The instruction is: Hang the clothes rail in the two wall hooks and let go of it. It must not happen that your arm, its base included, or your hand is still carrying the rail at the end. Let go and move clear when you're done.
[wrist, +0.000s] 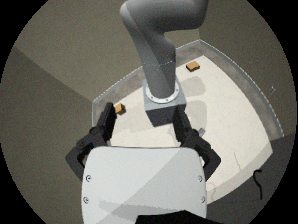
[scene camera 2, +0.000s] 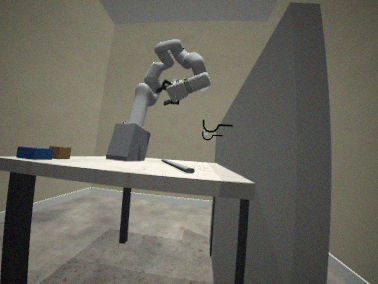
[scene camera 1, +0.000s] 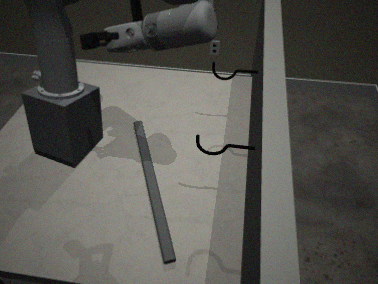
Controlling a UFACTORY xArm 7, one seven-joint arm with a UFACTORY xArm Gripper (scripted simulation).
In view: my gripper (wrist: pixel 144 110), a clothes rail (scene camera 1: pixel 167 250) and a wall panel (scene camera 2: pixel 281 136).
The wall panel is seen too in scene camera 1 (scene camera 1: pixel 269 236).
